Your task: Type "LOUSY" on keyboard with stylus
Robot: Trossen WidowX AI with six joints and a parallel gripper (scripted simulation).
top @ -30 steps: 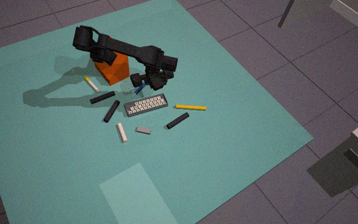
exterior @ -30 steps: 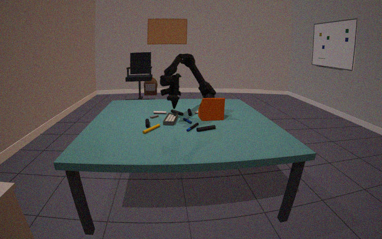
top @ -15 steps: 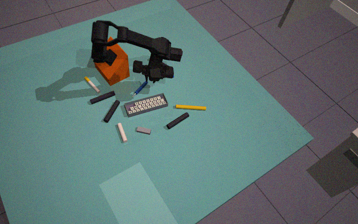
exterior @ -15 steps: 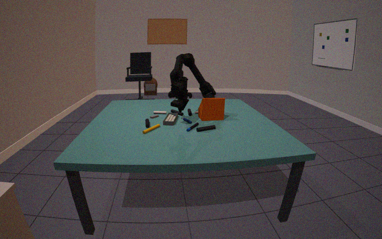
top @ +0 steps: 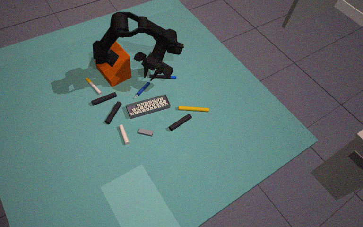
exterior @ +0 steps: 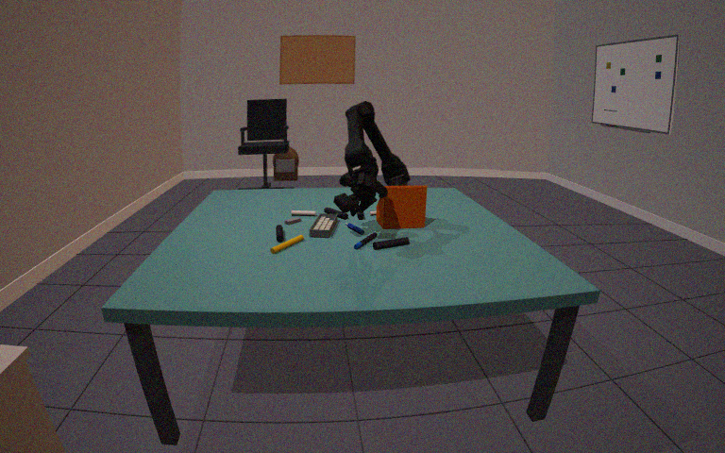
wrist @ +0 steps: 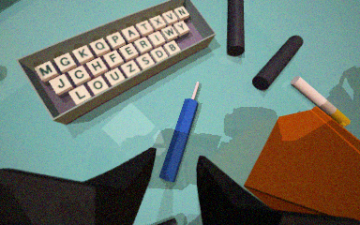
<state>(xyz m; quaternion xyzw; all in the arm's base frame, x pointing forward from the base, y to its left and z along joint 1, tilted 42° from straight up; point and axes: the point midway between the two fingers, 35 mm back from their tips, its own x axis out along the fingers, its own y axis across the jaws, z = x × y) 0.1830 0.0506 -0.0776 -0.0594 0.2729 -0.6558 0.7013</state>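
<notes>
My gripper tip is 6 cm to the left of the stylus and 6 cm above it. The rest, counted from my gripper tip: grey block (20 cm ahead, 17 cm to the right, 6 cm below); blue-tipped pen (12 cm to the left, 6 cm below, 1 cm ahead); yellow cylinder (25 cm ahead, 8 cm to the left, 6 cm below).
</notes>
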